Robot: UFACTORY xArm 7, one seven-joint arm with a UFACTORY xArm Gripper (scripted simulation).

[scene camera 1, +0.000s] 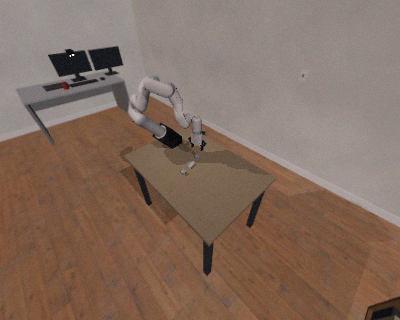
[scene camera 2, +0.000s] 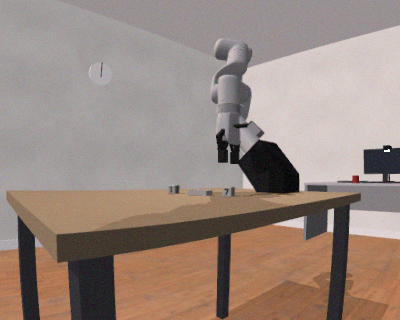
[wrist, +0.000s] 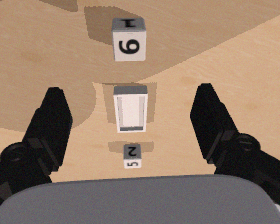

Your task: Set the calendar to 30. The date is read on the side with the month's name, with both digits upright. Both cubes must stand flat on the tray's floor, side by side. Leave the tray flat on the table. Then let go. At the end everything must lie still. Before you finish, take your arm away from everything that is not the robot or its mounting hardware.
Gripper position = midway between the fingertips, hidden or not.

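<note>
Low tray (wrist: 130,102), seen. My gripper (scene camera 2: 228,163) (wrist: 131,101), seen too.
</note>
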